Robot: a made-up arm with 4 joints.
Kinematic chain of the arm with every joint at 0, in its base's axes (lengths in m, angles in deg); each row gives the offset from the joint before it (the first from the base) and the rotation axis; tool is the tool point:
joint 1: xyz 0 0 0.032 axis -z
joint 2: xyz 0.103 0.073 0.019 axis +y
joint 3: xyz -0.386 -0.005 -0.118 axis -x
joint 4: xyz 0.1 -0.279 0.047 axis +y
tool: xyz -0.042 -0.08 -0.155
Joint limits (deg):
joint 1: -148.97..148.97
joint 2: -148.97..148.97
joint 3: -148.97..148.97
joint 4: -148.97..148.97
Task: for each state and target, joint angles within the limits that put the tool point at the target. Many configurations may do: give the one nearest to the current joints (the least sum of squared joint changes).
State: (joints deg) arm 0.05 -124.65 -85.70 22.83
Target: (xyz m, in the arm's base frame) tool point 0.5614 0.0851 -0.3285
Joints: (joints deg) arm -4.21 -85.63 -70.24 5.66
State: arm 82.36 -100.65 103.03 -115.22
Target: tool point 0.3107 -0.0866 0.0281
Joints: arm 124.07 -57.95 118.16 -116.16
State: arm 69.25 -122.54 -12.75 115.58
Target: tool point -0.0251 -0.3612 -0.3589
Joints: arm 45.04 -114.38 7.25 101.90
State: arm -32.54 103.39 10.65 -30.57
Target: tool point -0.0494 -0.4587 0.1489
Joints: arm -61.84 58.36 -34.78 12.99
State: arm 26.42 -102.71 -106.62 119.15
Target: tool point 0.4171 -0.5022 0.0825
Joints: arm 27.45 -134.94 -67.97 148.97
